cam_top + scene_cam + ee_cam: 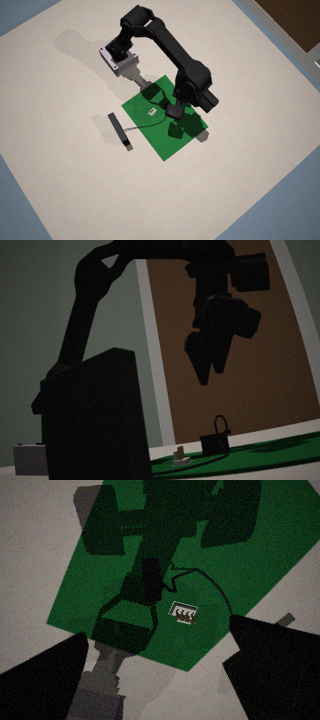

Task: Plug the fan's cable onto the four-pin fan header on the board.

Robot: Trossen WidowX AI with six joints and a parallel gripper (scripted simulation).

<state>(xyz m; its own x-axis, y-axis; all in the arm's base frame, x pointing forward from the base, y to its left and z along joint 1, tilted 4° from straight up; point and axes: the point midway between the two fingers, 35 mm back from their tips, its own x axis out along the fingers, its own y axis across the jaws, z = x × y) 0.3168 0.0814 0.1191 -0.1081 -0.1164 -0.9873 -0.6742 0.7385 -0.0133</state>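
My gripper tip is 10 cm above the black plug, 1 cm to the left of it and 1 cm past it. The rest, counted from my gripper tip: fan 23 cm to the right, 6 cm below, 1 cm behind; then white four-pin fan header 12 cm below, 8 cm to the right, 3 cm behind; then green board 13 cm below, 4 cm to the right, 2 cm ahead.
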